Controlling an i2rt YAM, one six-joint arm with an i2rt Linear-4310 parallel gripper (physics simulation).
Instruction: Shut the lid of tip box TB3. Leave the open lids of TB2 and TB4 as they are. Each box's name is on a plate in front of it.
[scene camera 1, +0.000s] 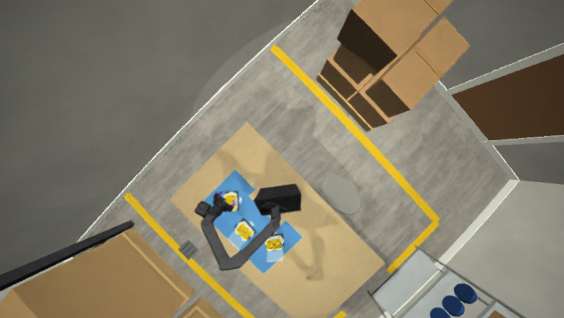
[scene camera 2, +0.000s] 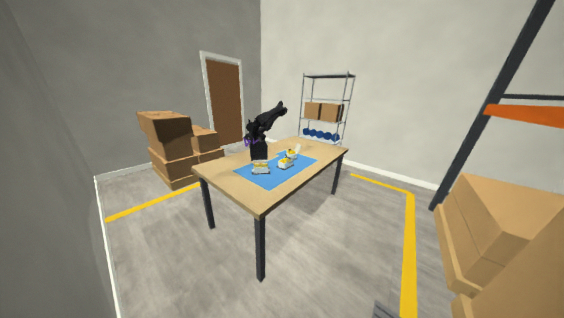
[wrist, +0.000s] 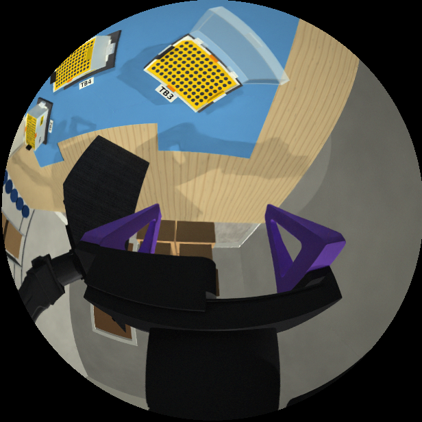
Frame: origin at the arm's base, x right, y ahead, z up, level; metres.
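Where they show: gripper, fingertip midpoint: (scene camera 1: 228, 196) (scene camera 2: 249, 145); arm's base at its link origin: (scene camera 1: 274, 207).
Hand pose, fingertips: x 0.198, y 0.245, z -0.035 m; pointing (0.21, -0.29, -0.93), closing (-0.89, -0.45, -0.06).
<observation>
Each offset is from my fingertips to the top centre of the thing. "pt": to the spot under its first point. Level surfaces: height alone.
TB3 (wrist: 192, 75) (scene camera 2: 260, 169) is a white box with a yellow perforated rack. Its clear lid (wrist: 245, 50) is open, leaning outward from the side opposite the name plate. In scene camera 1, the arm partly covers TB3 {dx -0.063, dy +0.079, dz -0.155 m} (scene camera 1: 231, 201). TB4 (scene camera 1: 244, 230) (scene camera 2: 285, 162) (wrist: 75, 64) is the middle box; its clear lid {pt dx -0.342, dy +0.150, dz -0.153 m} (scene camera 1: 238, 239) is open. TB2 (scene camera 1: 274, 243) (scene camera 2: 291, 154) (wrist: 34, 126) stands farther along; its lid {pt dx -0.578, dy -0.040, dz -0.121 m} (scene camera 1: 274, 257) (scene camera 2: 298, 148) is open. My gripper (scene camera 1: 226, 199) (scene camera 2: 251, 142) (wrist: 212, 209) is open and empty, with purple fingers above the table near TB3.
The boxes stand on a blue mat {dz -0.230 m} (scene camera 1: 263, 263) (scene camera 2: 270, 184) (wrist: 215, 137) on the wooden table {dz -0.233 m} (scene camera 1: 330, 250) (scene camera 2: 225, 181) (wrist: 320, 75). The arm's black base (scene camera 1: 285, 199) (scene camera 2: 258, 151) (wrist: 105, 190) stands beside the mat. Cardboard boxes (scene camera 1: 405, 80) (scene camera 2: 172, 142) are stacked off the table.
</observation>
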